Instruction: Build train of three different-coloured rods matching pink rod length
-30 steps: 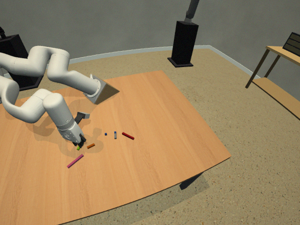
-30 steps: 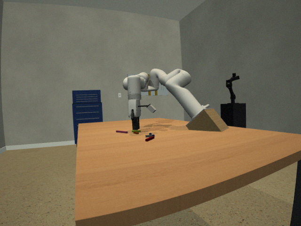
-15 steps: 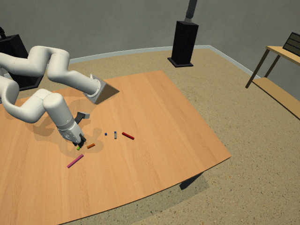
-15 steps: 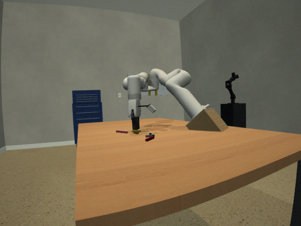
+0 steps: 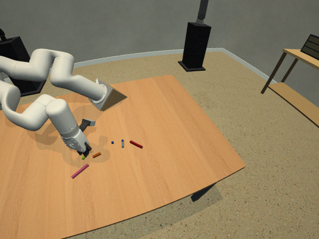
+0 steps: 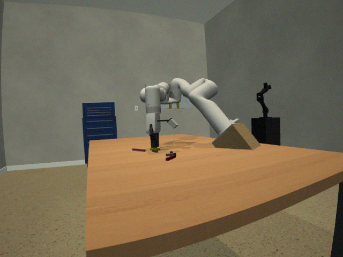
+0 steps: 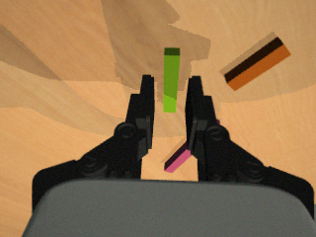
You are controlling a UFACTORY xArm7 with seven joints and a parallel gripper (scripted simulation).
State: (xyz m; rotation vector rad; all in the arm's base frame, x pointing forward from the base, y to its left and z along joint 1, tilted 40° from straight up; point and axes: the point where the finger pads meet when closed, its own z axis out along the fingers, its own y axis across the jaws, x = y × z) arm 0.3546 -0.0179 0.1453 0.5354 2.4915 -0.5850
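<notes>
My gripper is now 30 mm above the lime rod. From my hand the other things lie so: orange rod: 60 mm to the left, 30 mm below, 10 mm ahead; grey rod: 190 mm to the left, 30 mm below, 20 mm behind; pink rod: 80 mm ahead, 30 mm below, 20 mm to the right.
</notes>
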